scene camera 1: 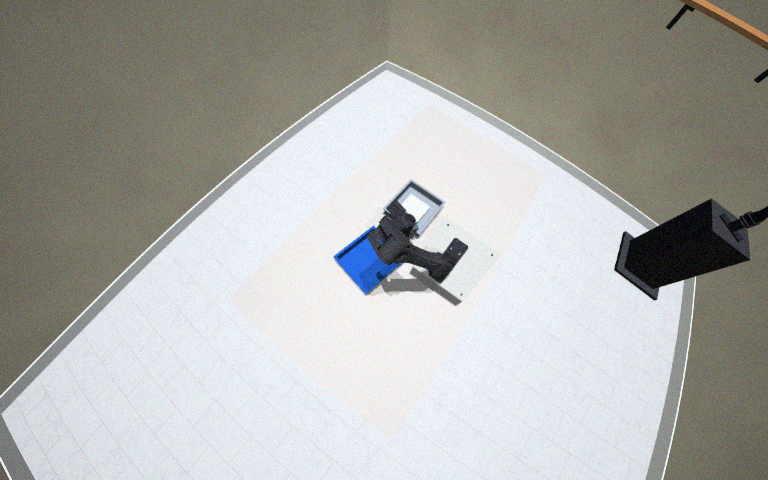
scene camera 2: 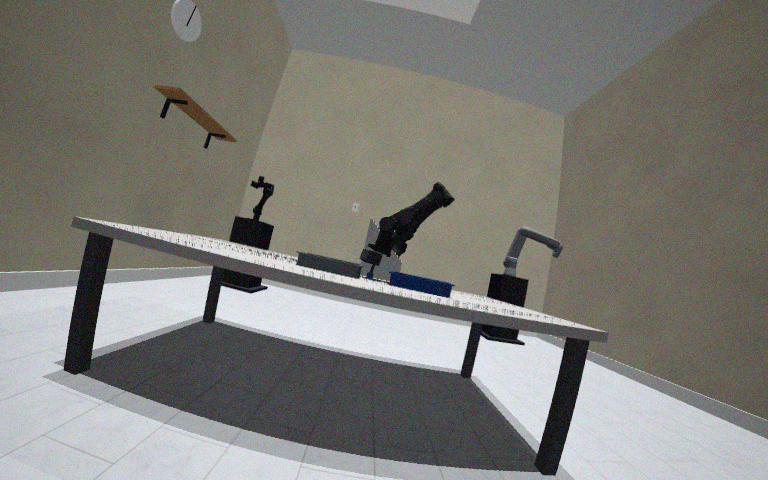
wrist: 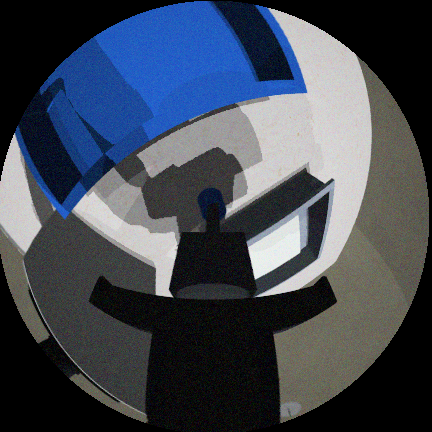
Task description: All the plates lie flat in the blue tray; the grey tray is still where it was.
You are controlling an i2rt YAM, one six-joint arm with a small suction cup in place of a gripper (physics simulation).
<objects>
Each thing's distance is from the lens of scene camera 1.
blue tray (scene camera 1: 358, 259): 1.26 m
grey tray (scene camera 1: 435, 203): 1.46 m
The marked spots on the grey tray and the blue tray are 0.52 m apart.
</objects>
